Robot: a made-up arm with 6 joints.
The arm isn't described. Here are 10 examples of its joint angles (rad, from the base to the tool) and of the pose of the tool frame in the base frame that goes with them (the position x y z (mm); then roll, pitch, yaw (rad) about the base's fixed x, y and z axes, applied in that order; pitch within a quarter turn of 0, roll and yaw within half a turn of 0).
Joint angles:
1: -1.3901 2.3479 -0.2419 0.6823 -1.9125 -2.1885
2: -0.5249 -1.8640 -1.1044 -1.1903 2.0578 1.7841
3: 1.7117 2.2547 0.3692 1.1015 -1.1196 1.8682
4: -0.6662 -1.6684 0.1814 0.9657 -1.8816 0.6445
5: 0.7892 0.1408 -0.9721 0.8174 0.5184 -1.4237
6: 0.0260 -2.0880 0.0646 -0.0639 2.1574 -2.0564
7: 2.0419 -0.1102 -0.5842 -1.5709 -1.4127 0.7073
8: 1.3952 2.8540 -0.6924 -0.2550 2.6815 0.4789
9: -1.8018 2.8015 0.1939 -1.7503 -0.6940 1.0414
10: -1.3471 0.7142 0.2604 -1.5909 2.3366 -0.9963
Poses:
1: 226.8 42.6 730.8 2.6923 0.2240 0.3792
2: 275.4 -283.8 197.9 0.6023 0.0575 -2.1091
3: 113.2 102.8 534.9 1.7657 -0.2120 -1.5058
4: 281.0 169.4 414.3 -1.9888 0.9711 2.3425
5: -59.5 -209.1 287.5 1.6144 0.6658 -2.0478
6: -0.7 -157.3 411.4 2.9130 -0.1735 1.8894
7: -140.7 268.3 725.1 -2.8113 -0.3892 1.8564
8: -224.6 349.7 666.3 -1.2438 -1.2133 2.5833
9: 441.2 199.0 520.0 0.5996 -0.2394 0.1341
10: 355.0 101.7 606.2 -1.1779 0.7694 0.4893
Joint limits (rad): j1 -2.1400..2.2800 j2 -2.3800..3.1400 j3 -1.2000..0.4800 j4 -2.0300..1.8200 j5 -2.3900..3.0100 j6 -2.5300..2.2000
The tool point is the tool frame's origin. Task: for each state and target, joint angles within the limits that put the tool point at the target. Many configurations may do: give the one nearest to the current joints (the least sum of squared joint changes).
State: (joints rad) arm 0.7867 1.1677 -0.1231 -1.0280 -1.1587 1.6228
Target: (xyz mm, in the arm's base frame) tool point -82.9 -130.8 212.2
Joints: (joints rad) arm 0.5365 1.2725 -0.0642 -1.2972 -1.2359 1.8161
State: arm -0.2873 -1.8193 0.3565 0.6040 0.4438 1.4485
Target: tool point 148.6 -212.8 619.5
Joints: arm 0.3973 -2.0666 0.3937 0.6639 0.0125 1.5690
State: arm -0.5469 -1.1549 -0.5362 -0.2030 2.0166 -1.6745
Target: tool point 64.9 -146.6 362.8
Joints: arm 0.0367 -1.3169 -0.4867 -0.2514 1.9007 -2.0453
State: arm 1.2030 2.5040 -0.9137 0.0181 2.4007 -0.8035
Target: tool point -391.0 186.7 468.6
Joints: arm 1.1727 2.9928 -0.9977 0.3074 2.2748 -0.3824
